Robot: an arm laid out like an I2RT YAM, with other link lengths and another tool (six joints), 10 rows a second.
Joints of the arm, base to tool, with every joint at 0 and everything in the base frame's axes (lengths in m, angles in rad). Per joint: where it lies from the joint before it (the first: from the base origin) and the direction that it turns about. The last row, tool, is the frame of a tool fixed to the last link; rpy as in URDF.
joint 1: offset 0 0 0.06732 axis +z
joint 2: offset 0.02 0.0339 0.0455 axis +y
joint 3: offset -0.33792 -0.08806 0 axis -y
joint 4: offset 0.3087 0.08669 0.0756 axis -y
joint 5: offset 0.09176 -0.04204 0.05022 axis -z
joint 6: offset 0.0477 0 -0.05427 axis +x
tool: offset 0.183 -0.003 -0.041 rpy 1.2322 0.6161 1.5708
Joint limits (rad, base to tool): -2.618..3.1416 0..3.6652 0..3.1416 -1.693..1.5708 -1.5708..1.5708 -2.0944..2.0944
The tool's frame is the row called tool.
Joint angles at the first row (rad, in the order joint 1, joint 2, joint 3, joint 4, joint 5, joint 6):
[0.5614 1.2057 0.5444 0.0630 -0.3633 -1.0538]
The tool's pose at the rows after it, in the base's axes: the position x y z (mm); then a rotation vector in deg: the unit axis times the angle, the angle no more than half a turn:
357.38, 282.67, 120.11, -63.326, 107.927, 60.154
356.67, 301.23, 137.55, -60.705, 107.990, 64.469
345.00, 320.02, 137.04, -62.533, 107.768, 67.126
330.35, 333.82, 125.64, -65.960, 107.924, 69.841
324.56, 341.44, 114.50, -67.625, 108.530, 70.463
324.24, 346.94, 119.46, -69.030, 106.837, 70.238
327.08, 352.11, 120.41, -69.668, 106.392, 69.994
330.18, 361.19, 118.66, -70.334, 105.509, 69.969
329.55, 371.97, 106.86, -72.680, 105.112, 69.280
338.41, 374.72, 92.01, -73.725, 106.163, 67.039
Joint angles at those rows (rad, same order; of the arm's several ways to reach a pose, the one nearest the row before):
[0.5782 1.2103 0.5859 0.0614 -0.3773 -1.0295]
[0.6028 1.2271 0.6456 0.0354 -0.3911 -0.9530]
[0.6442 1.2455 0.6611 0.0322 -0.4018 -0.9357]
[0.6703 1.2715 0.6596 0.0307 -0.4371 -0.9480]
[0.6902 1.2992 0.6566 0.0414 -0.4387 -0.9541]
[0.6995 1.2993 0.6581 0.0567 -0.4403 -0.9679]
[0.7056 1.3161 0.6703 0.0644 -0.4372 -0.9741]
[0.7179 1.3452 0.6765 0.0980 -0.4326 -0.9756]
[0.7409 1.3897 0.6765 0.1334 -0.4219 -0.9970]
[0.7455 1.4417 0.6857 0.1548 -0.3960 -1.0216]

